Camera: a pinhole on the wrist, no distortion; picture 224 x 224 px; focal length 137.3 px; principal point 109.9 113.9 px. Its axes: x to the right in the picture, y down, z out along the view. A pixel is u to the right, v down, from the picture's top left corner.
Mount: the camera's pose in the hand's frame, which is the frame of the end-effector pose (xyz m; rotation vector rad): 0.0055 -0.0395 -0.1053 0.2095 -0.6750 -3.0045
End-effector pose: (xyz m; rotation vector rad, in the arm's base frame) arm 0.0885 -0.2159 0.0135 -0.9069 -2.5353 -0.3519
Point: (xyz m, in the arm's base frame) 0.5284 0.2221 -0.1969
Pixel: 129 9
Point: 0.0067 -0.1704 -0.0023
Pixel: 24 165
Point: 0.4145 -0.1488 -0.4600
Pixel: 192 102
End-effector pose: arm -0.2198 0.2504 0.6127 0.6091 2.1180 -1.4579
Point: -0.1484 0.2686 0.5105
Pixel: 85 46
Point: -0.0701 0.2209 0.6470
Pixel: 195 93
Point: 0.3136 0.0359 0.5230
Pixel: 181 76
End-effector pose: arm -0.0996 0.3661 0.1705 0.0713 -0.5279 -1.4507
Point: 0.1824 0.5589 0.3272
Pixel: 141 8
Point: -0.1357 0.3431 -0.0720
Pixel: behind the camera
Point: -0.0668 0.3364 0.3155
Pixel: 49 106
